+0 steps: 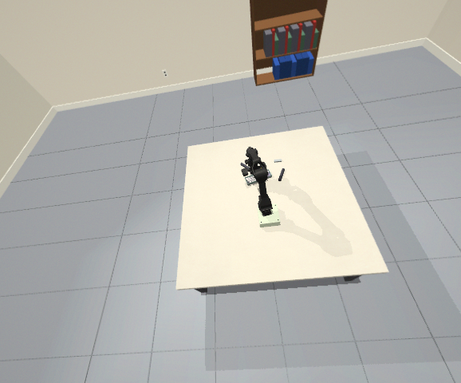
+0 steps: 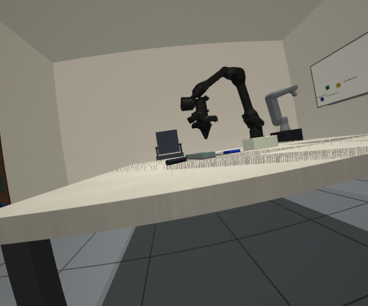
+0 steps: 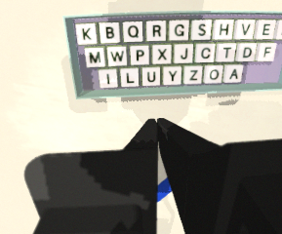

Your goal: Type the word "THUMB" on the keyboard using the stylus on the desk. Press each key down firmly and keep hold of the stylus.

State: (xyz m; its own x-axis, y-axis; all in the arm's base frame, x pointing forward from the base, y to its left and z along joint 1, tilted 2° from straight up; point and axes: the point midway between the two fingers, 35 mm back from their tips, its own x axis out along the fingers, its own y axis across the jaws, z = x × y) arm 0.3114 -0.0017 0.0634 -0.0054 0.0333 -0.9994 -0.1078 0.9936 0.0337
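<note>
My gripper tip is 120 mm past the blue stylus, 90 mm above it and 40 mm to the left of it. Round my gripper tip: white pen 160 mm ahead, 90 mm below, 70 mm to the right; then small grey block 240 mm to the right, 160 mm ahead, 90 mm below; then grey stylus tip 100 mm behind, 90 mm below, 60 mm to the right.
</note>
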